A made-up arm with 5 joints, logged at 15 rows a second.
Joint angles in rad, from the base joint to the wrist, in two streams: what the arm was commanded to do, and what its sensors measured. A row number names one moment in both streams.
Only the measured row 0 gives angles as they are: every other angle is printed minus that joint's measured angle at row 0.
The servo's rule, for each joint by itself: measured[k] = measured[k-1] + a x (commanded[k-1-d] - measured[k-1]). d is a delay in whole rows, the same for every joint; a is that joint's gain. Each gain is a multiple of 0.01, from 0.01 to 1. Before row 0 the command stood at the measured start. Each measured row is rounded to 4 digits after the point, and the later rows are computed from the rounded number. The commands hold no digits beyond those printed.
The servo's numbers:
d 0
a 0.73 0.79 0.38 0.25 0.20
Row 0, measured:
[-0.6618, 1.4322, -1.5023, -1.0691, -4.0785]
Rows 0 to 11, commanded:
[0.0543, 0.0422, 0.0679, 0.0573, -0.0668]
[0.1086, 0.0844, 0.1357, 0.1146, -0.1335]
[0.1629, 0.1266, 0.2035, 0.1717, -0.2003]
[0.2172, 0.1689, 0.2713, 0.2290, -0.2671]
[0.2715, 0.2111, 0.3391, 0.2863, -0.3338]
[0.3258, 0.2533, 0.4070, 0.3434, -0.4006]
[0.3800, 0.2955, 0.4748, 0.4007, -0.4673]
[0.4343, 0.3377, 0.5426, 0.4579, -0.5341]
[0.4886, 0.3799, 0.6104, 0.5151, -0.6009]
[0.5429, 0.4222, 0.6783, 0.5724, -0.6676]
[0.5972, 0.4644, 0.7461, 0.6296, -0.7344]
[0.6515, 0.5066, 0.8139, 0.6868, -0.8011]
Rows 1 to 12, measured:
[0.0396, 0.0333, 0.0258, 0.0143, -0.0134]
[0.0900, 0.0737, 0.0676, 0.0394, -0.0374]
[0.1432, 0.1155, 0.1192, 0.0725, -0.0700]
[0.1972, 0.1577, 0.1770, 0.1116, -0.1094]
[0.2514, 0.1999, 0.2386, 0.1553, -0.1543]
[0.3057, 0.2421, 0.3026, 0.2023, -0.2036]
[0.3599, 0.2843, 0.3680, 0.2519, -0.2563]
[0.4142, 0.3265, 0.4343, 0.3034, -0.3119]
[0.4685, 0.3687, 0.5012, 0.3563, -0.3697]
[0.5228, 0.4110, 0.5685, 0.4103, -0.4293]
[0.5771, 0.4532, 0.6360, 0.4651, -0.4903]
[0.6314, 0.4954, 0.7036, 0.5205, -0.5525]

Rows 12 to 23, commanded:
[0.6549, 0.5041, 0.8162, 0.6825, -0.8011]
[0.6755, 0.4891, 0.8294, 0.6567, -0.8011]
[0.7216, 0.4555, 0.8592, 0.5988, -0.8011]
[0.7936, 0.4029, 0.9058, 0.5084, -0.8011]
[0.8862, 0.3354, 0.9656, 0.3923, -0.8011]
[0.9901, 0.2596, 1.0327, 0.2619, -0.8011]
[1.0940, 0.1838, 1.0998, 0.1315, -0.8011]
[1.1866, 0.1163, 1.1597, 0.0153, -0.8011]
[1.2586, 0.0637, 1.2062, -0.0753, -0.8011]
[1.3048, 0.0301, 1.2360, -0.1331, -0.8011]
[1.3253, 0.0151, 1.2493, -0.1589, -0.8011]
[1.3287, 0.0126, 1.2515, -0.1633, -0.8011]
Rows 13 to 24, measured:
[0.6486, 0.5023, 0.7464, 0.5610, -0.6022]
[0.6682, 0.4919, 0.7779, 0.5849, -0.6420]
[0.7072, 0.4631, 0.8088, 0.5884, -0.6738]
[0.7703, 0.4155, 0.8457, 0.5684, -0.6993]
[0.8549, 0.3522, 0.8913, 0.5244, -0.7197]
[0.9536, 0.2790, 0.9450, 0.4588, -0.7360]
[1.0561, 0.2038, 1.0038, 0.3770, -0.7490]
[1.1514, 0.1347, 1.0630, 0.2866, -0.7594]
[1.2297, 0.0786, 1.1174, 0.1961, -0.7677]
[1.2845, 0.0403, 1.1625, 0.1138, -0.7744]
[1.3143, 0.0204, 1.1955, 0.0456, -0.7797]
[1.3248, 0.0142, 1.2168, -0.0066, -0.7840]

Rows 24 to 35, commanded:
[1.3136, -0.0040, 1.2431, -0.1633, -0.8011]
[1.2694, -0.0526, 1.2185, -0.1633, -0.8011]
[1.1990, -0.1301, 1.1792, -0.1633, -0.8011]
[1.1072, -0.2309, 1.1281, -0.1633, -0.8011]
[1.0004, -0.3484, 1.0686, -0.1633, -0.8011]
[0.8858, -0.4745, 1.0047, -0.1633, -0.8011]
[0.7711, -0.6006, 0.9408, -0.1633, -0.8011]
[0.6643, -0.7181, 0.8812, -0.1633, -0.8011]
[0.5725, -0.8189, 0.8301, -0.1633, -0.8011]
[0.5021, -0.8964, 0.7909, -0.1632, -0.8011]
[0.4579, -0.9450, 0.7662, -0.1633, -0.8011]
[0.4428, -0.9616, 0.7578, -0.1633, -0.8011]
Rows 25 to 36, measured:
[1.3166, -0.0002, 1.2268, -0.0458, -0.7874]
[1.2821, -0.0416, 1.2236, -0.0752, -0.7901]
[1.2214, -0.1115, 1.2067, -0.0972, -0.7923]
[1.1380, -0.2058, 1.1768, -0.1137, -0.7941]
[1.0376, -0.3185, 1.1357, -0.1261, -0.7955]
[0.9268, -0.4417, 1.0859, -0.1354, -0.7966]
[0.8131, -0.5672, 1.0308, -0.1424, -0.7975]
[0.7045, -0.6864, 0.9740, -0.1476, -0.7982]
[0.6081, -0.7911, 0.9193, -0.1515, -0.7988]
[0.5307, -0.8743, 0.8705, -0.1544, -0.7993]
[0.4776, -0.9302, 0.8309, -0.1566, -0.7997]
[0.4522, -0.9550, 0.8031, -0.1583, -0.8000]

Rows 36 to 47, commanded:
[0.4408, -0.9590, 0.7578, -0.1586, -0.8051]
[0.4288, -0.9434, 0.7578, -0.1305, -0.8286]
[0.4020, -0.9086, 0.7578, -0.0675, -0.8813]
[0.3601, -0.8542, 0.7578, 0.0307, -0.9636]
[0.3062, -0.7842, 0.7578, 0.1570, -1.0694]
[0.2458, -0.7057, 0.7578, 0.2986, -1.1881]
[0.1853, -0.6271, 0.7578, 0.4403, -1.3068]
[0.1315, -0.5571, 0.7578, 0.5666, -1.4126]
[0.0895, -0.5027, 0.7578, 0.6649, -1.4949]
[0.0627, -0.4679, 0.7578, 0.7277, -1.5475]
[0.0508, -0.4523, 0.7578, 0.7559, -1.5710]
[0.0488, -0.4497, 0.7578, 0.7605, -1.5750]
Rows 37 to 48, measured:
[0.4439, -0.9582, 0.7859, -0.1584, -0.8010]
[0.4329, -0.9465, 0.7752, -0.1514, -0.8065]
[0.4103, -0.9166, 0.7686, -0.1304, -0.8215]
[0.3737, -0.8673, 0.7645, -0.0901, -0.8499]
[0.3244, -0.8017, 0.7620, -0.0283, -0.8938]
[0.2670, -0.7259, 0.7604, 0.0534, -0.9527]
[0.2074, -0.6478, 0.7594, 0.1501, -1.0235]
[0.1520, -0.5761, 0.7588, 0.2542, -1.1013]
[0.1064, -0.5181, 0.7584, 0.3569, -1.1800]
[0.0745, -0.4784, 0.7582, 0.4496, -1.2535]
[0.0572, -0.4578, 0.7580, 0.5262, -1.3170]
[0.0511, -0.4514, 0.7579, 0.5848, -1.3686]

